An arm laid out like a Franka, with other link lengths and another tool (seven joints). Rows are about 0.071 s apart.
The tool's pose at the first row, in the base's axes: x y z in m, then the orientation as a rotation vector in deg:
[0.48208 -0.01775 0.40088 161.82 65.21 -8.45]
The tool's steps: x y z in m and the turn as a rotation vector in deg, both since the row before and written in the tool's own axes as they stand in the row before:
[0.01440 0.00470 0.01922 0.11 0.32 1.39]
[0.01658 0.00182 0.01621 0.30 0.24 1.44]
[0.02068 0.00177 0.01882 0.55 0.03 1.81]
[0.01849 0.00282 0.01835 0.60 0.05 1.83]
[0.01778 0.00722 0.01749 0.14 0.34 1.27]
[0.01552 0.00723 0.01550 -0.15 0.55 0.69]
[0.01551 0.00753 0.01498 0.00 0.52 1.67]
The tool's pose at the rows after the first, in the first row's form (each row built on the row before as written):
[0.49462 -0.01359 0.38028 162.76 63.31 -7.97]
[0.50718 -0.00573 0.36235 163.84 61.35 -7.71]
[0.52289 0.00432 0.34144 165.22 58.86 -7.86]
[0.53787 0.01184 0.32130 166.62 56.33 -8.01]
[0.55521 0.01517 0.30226 167.43 54.54 -7.52]
[0.57103 0.01704 0.28554 167.78 53.57 -6.61]
[0.58723 0.01857 0.26952 168.66 51.17 -5.77]

